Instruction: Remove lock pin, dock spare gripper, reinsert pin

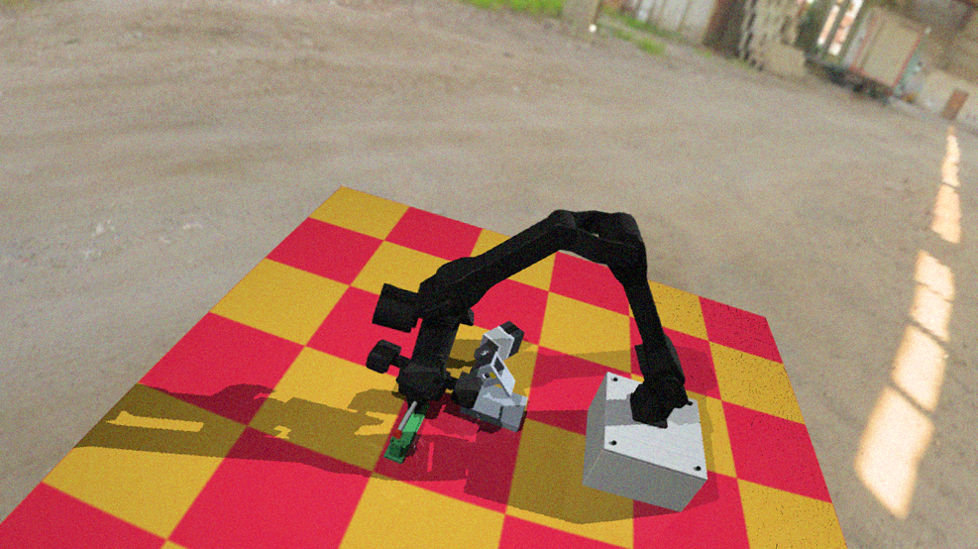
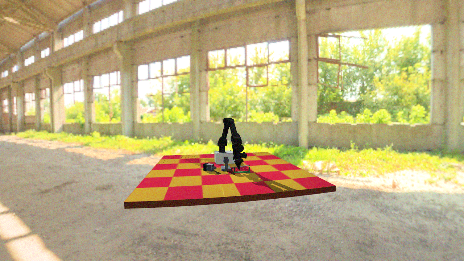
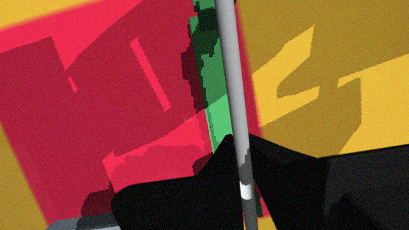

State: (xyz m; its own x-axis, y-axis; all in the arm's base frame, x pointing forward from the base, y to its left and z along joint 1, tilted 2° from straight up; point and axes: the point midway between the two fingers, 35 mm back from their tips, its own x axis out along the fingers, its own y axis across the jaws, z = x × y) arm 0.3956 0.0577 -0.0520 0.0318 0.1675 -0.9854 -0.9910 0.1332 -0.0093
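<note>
Now: the green cradle 2 cm to the left of my gripper tip. From my gripper tip the other things lie so: spare gripper (22 cm to the right, 12 cm behind); then grey mount (12 cm behind, 8 cm to the right, 3 cm above).
</note>
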